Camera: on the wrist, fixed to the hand. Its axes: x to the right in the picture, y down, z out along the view.
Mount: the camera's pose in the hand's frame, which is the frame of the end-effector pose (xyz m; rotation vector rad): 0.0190 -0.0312 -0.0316 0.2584 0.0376 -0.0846
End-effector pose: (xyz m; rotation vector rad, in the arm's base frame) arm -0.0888 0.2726 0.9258 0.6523 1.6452 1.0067
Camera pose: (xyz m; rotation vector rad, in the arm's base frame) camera -0.1225 0.2634 0.8924 0.7308 1.8383 0.7561
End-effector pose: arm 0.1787 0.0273 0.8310 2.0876 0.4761 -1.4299
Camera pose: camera 0.1909 0.0710 0.8144 2.3249 0.4171 -1.5743
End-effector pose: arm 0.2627 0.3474 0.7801 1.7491 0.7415 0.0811
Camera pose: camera 0.2510 0.3878 0.7564 1.9622 0.8836 -0.0415
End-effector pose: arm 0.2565 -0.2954 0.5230 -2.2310 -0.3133 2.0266
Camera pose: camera 0.2871 -0.2590 0.5146 -2.0606 -0.1306 1.8613
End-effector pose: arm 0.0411 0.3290 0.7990 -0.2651 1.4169 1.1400
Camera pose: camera 0.0397 0.2990 0.7612 -0.1619 1.5539 0.8761
